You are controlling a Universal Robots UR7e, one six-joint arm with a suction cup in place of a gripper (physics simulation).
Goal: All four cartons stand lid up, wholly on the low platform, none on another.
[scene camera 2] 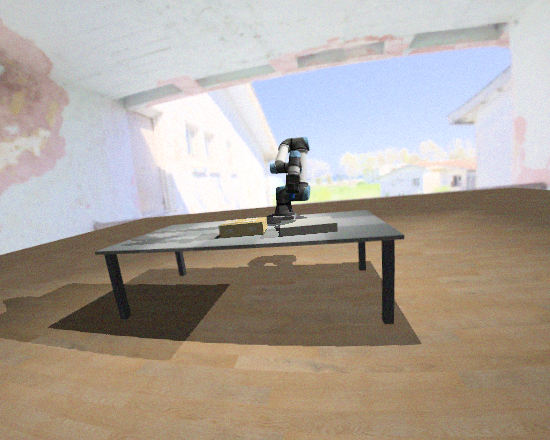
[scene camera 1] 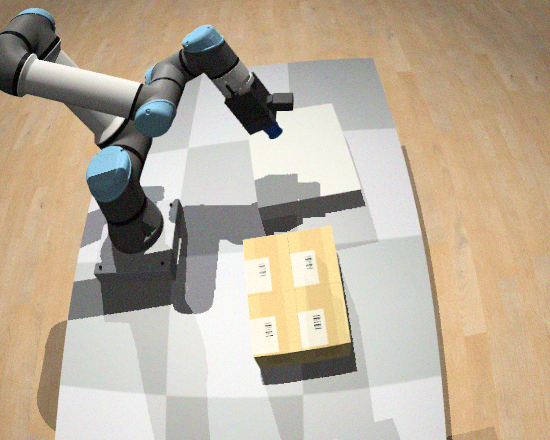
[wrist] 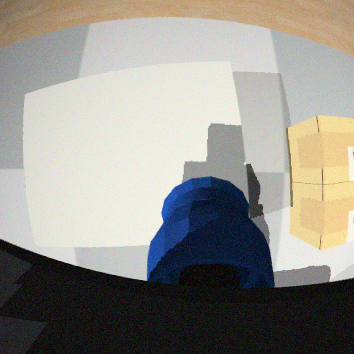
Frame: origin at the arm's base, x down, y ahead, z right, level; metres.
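Where they show: hand, its tool point: (scene camera 2: pixel 291 199) (scene camera 1: pixel 275 133) (wrist: pixel 204 216); arm's base, origin of its link: (scene camera 2: pixel 284 214) (scene camera 1: pixel 136 229).
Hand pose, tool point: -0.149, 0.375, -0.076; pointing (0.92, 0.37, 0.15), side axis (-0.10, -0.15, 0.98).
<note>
Each offset is from my tool point to the top centre of the thing, as dx, dy, dz. "spot": to the spot under its first point. Level surfaces: height alone.
Four tan cartons stand packed together two by two on the table, beside the low platform, with taped, labelled tops up: back left (scene camera 1: pixel 255 250), back right (scene camera 1: pixel 326 260), front left (scene camera 1: pixel 286 320) and front right (scene camera 1: pixel 337 320). The block of cartons @[+0.113, +0.034, +0.255] (scene camera 2: pixel 243 229) also shows in scene camera 2. In the wrist view parts of two cartons (wrist: pixel 310 150) @[spot: +0.139, -0.056, +0.185] (wrist: pixel 310 212) show at the right edge. The low, pale platform @[+0.142, +0.048, -0.078] (scene camera 1: pixel 310 150) (scene camera 2: pixel 307 229) (wrist: pixel 125 160) bears no carton. My gripper (scene camera 1: pixel 273 132) (scene camera 2: pixel 293 196) (wrist: pixel 206 192), a blue suction cup, is open and empty, raised over the platform's robot-side part.
The grey chequered table @[dx +0.189] (scene camera 1: pixel 400 300) (scene camera 2: pixel 165 242) (wrist: pixel 175 40) carries the cartons, the platform and the robot's base (scene camera 1: pixel 135 262). A strip of table separates the platform from the cartons. The arm's shadow falls across the platform's carton-side part.
</note>
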